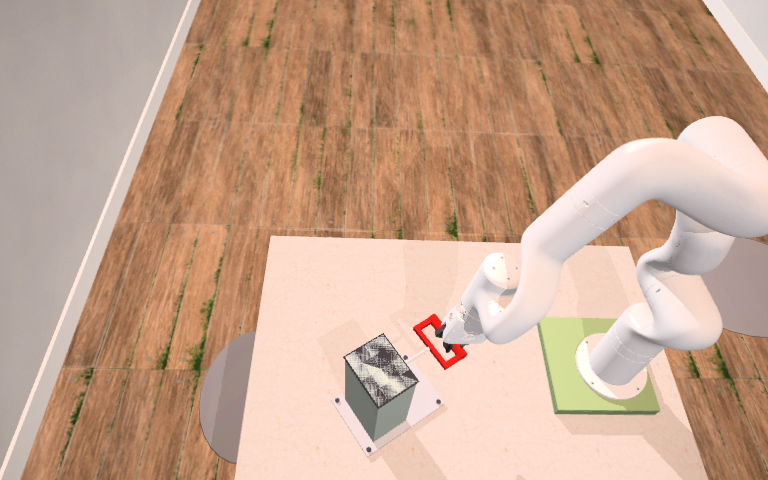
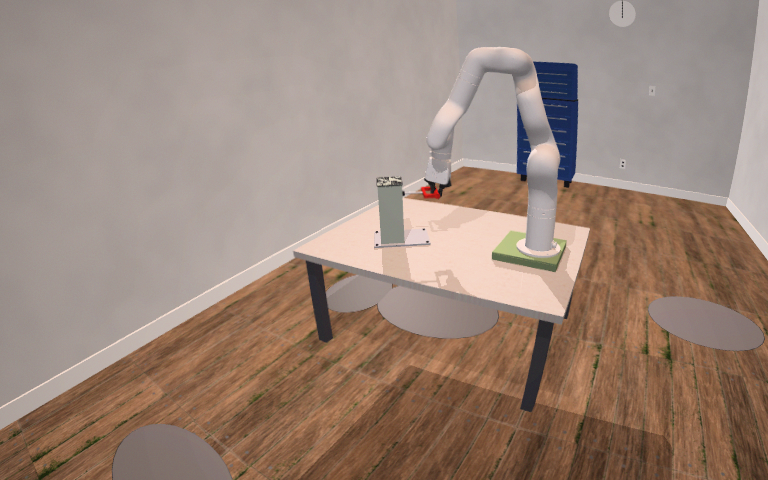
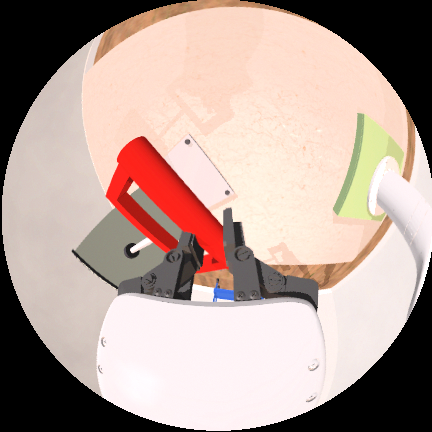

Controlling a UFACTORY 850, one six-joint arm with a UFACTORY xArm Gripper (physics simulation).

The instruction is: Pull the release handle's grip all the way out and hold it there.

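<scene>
The release handle's red rectangular grip (image 1: 425,323) (image 2: 426,193) (image 3: 165,180) stands apart from the upright grey-green block (image 1: 360,396) (image 2: 391,215) (image 3: 107,242). A thin white rod (image 1: 417,355) (image 2: 413,193) (image 3: 141,245) shows between them, running from a dark round hole in the block's side to the grip. My gripper (image 1: 442,340) (image 2: 436,192) (image 3: 213,221) is shut on the grip's thick outer bar, near one end of it, with one dark finger on each side. The gripper hides part of that end.
The block stands on a pale bolted plate (image 1: 425,400) (image 2: 417,237) (image 3: 200,170) on the table (image 1: 317,283) (image 2: 464,271). The arm's base stands on a green slab (image 1: 557,362) (image 2: 504,254) (image 3: 355,170) at the right. A blue cabinet (image 2: 560,133) stands beyond the table.
</scene>
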